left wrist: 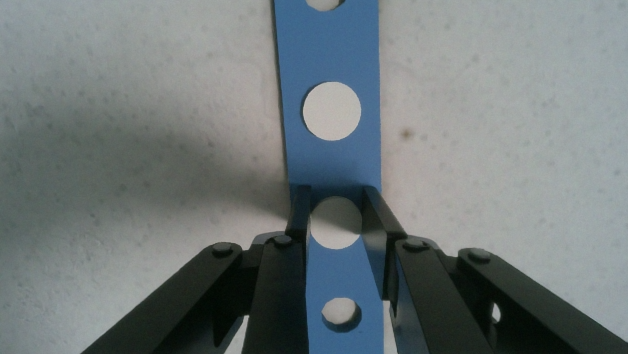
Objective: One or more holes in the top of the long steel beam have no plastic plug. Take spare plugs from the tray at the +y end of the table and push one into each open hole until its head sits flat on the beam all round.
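A long blue strip with round holes runs from top to bottom through the left wrist view; I cannot tell whether it is the beam's top or the spare-plug tray. My left gripper is shut on a pale round plug, one finger at each side of its head, low over the strip. The plug's underside is hidden. Another pale plug sits in the strip above it. An open hole shows below the held plug. A pale round shape is cut off at the top edge. My right gripper is not in view.
A pale speckled surface lies on both sides of the strip. A soft shadow falls on it to the left of the fingers. A small brown spot marks it just right of the strip.
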